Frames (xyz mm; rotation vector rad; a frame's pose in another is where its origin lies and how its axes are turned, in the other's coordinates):
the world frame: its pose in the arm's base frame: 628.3 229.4 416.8 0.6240 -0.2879 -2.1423
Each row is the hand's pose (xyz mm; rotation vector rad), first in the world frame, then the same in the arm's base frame.
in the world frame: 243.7 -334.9 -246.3 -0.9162 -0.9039 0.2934
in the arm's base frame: 407.4 240.4 -11.3 -0.8701 0.1423 -1.8593
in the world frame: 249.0 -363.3 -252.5 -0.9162 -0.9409 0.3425
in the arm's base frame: 388.6 253.4 -30.1 -0.9083 0.1120 -1.8121
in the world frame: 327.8 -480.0 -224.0 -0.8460 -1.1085 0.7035
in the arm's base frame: 254.2 260.1 -80.3 -1.0420 -0.1134 -1.4795
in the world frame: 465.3 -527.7 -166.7 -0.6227 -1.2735 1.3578
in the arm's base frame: 122.1 178.0 -96.9 -1.1075 -0.4701 -0.8671
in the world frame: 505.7 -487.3 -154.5 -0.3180 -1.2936 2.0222
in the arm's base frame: 122.9 121.2 -83.2 -1.0408 -0.7437 -0.2253
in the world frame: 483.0 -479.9 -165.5 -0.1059 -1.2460 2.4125
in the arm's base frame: 145.2 135.1 -81.9 -0.9653 -0.8643 0.1652
